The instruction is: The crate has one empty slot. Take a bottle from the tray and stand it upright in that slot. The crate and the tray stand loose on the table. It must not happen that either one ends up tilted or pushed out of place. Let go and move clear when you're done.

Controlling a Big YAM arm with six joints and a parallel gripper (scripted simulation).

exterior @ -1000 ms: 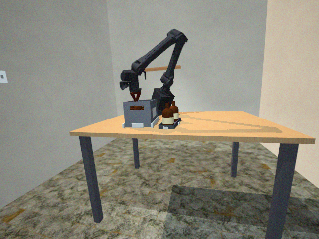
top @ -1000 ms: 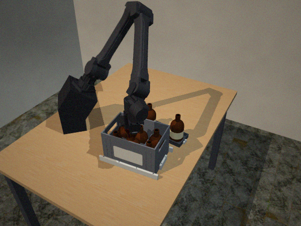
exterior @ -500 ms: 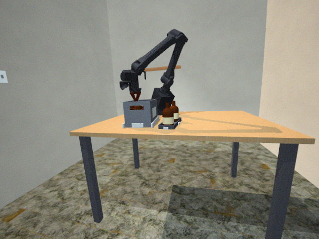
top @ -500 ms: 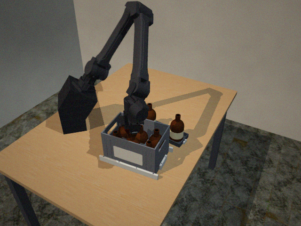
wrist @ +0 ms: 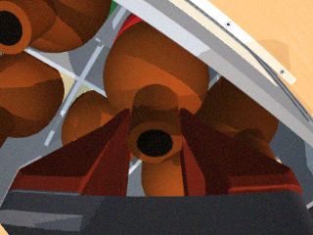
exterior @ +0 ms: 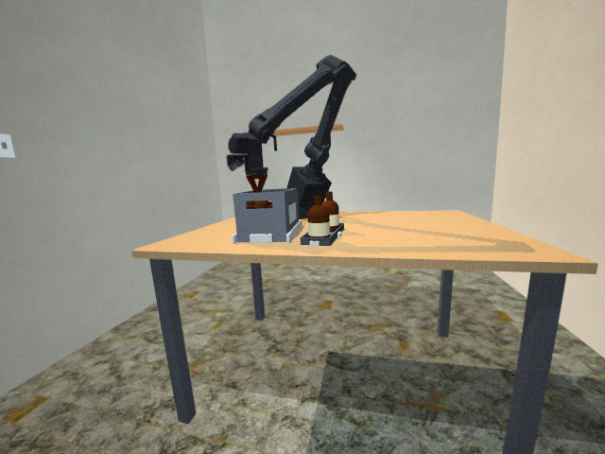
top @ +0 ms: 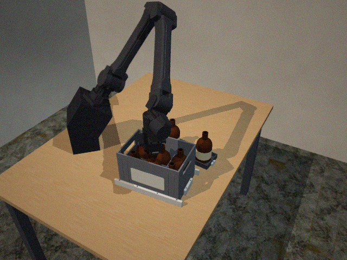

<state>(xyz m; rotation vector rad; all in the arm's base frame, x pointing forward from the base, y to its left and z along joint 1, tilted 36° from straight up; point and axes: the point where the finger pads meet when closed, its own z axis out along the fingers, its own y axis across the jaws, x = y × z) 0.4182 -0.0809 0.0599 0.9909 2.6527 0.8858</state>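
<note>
My gripper is now 9 cm above the grey crate, 4 cm to the right of it and 2 cm past it. Also, from my hand: dark tray: 26 cm to the left, 16 cm below, 4 cm behind.
</note>
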